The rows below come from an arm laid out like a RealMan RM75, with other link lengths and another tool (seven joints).
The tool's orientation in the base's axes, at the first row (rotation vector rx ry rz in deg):
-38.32 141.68 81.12
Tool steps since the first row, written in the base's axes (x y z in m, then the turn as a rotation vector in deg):
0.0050 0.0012 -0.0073 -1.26 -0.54 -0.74
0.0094 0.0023 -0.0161 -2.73 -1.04 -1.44
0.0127 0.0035 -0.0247 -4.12 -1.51 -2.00
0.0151 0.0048 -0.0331 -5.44 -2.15 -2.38
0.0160 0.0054 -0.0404 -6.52 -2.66 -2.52
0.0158 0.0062 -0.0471 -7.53 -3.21 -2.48
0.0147 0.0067 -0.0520 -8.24 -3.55 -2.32
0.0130 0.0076 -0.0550 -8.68 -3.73 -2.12
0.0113 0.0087 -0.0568 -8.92 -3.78 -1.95
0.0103 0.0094 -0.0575 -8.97 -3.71 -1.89
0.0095 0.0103 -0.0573 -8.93 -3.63 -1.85
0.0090 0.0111 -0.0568 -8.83 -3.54 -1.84
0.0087 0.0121 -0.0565 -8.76 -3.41 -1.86
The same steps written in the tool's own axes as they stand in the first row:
-0.0018 -0.0074 0.0046 1.55 -0.19 -0.03
-0.0024 -0.0158 0.0099 3.25 -0.22 -0.05
-0.0022 -0.0234 0.0152 4.82 -0.18 -0.11
-0.0013 -0.0304 0.0206 6.30 -0.10 -0.41
0.0006 -0.0361 0.0248 7.44 0.09 -0.73
0.0032 -0.0407 0.0289 8.46 0.37 -1.18
0.0060 -0.0437 0.0319 9.11 0.69 -1.53
0.0084 -0.0448 0.0343 9.47 0.98 -1.77
0.0103 -0.0448 0.0362 9.62 1.20 -1.89
0.0113 -0.0446 0.0372 9.62 1.30 -1.86
0.0117 -0.0436 0.0379 9.55 1.35 -1.81
0.0117 -0.0427 0.0384 9.44 1.35 -1.75
0.0115 -0.0419 0.0391 9.35 1.35 -1.63

